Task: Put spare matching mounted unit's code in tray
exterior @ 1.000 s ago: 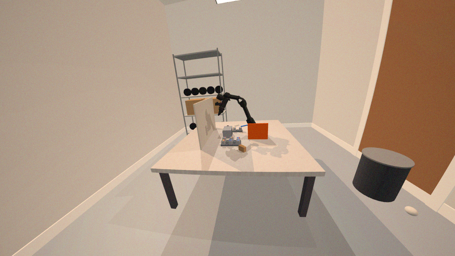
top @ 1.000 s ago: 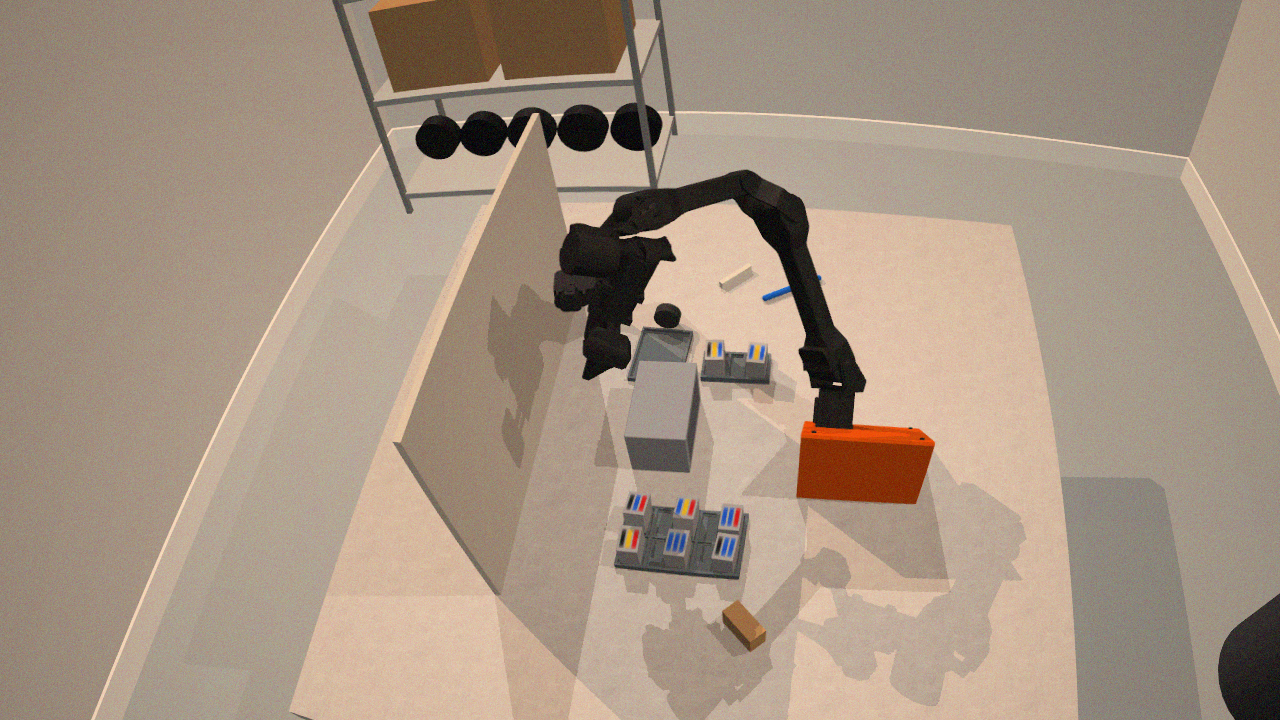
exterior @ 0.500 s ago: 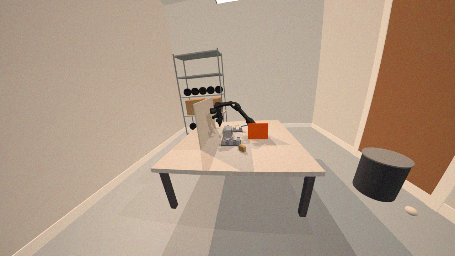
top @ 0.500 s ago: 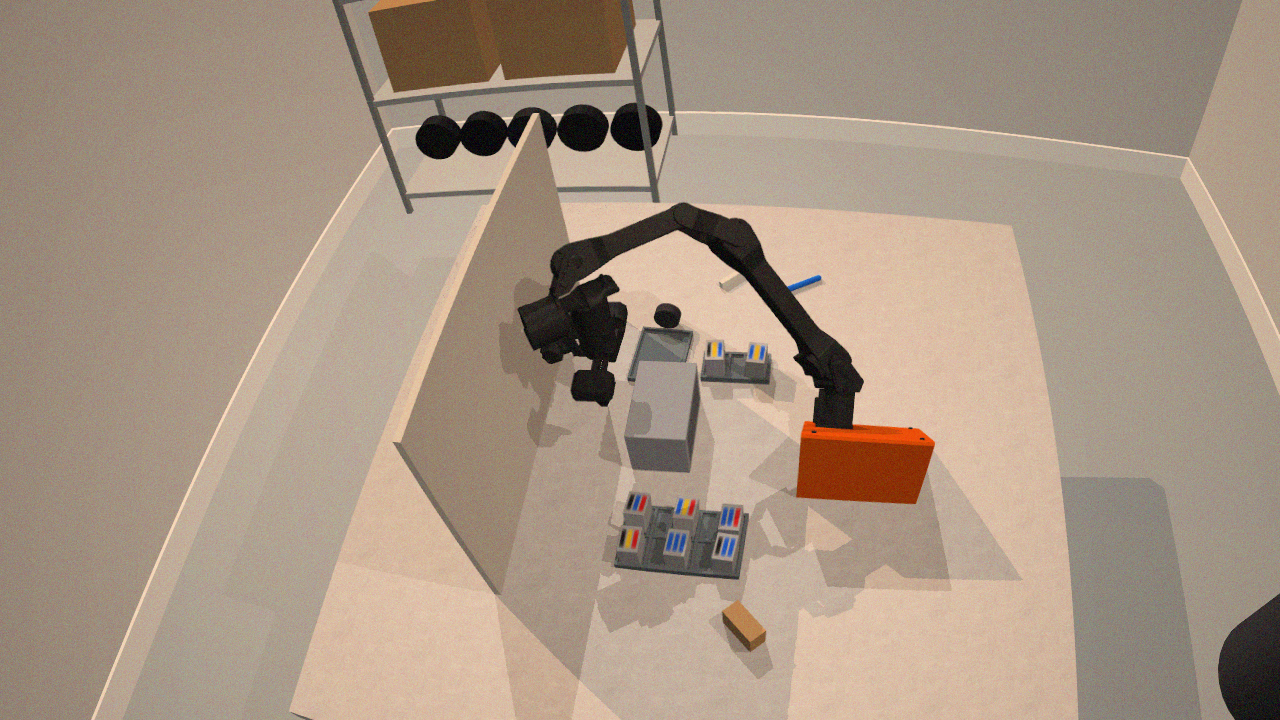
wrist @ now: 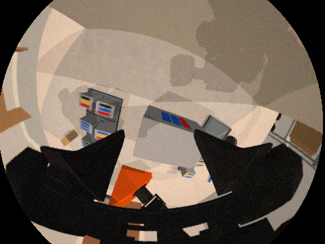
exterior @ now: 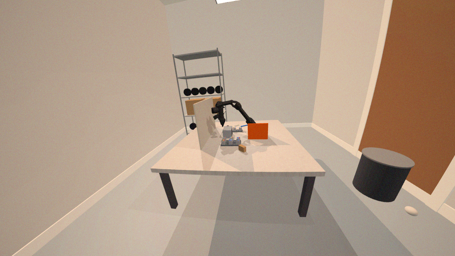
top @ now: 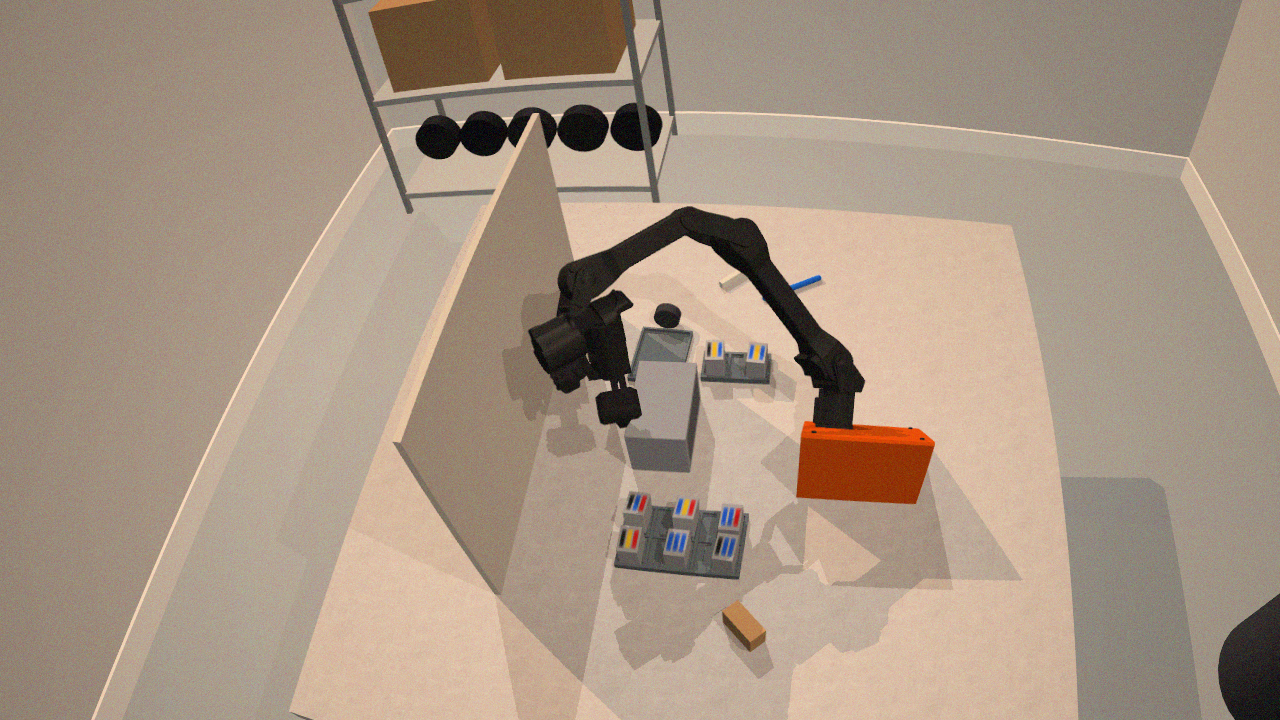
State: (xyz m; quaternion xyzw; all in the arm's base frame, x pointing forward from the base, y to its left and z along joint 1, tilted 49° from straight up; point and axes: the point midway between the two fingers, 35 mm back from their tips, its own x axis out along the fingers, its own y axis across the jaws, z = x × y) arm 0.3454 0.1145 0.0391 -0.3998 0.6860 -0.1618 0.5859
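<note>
My gripper tip is now 22 cm to the left of the grey tray, 14 cm above it and 1 cm past it. The rest, counted from my gripper tip: mounted unit (10 cm below, 5 cm to the right, 5 cm behind); upright panel (18 cm ahead, 8 cm above, 4 cm to the right); black puck (31 cm to the right, 12 cm below, 1 cm behind).
</note>
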